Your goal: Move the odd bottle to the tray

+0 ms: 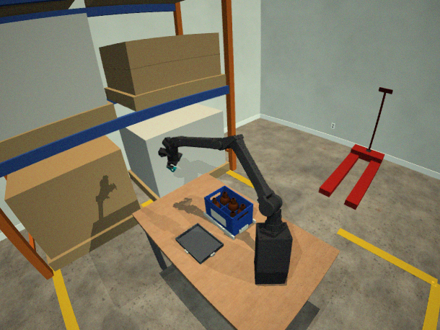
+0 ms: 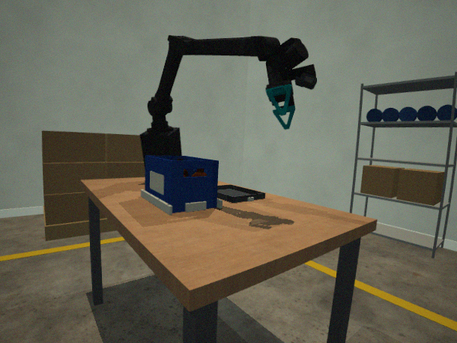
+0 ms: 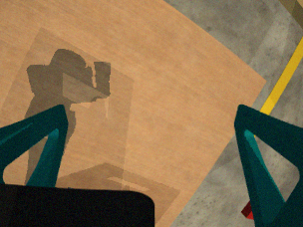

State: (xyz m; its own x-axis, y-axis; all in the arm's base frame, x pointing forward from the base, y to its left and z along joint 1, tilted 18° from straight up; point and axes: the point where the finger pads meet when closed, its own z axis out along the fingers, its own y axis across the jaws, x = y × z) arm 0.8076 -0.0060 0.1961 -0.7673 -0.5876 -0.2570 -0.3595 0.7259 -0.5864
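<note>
My gripper is now 420 mm past the crate, 70 mm to the left of it and 230 mm above it. The rest, counted from my hand: bottle 330 mm behind, 40 mm to the right, 220 mm below; dark tray 420 mm behind, 210 mm to the left, 300 mm below.
</note>
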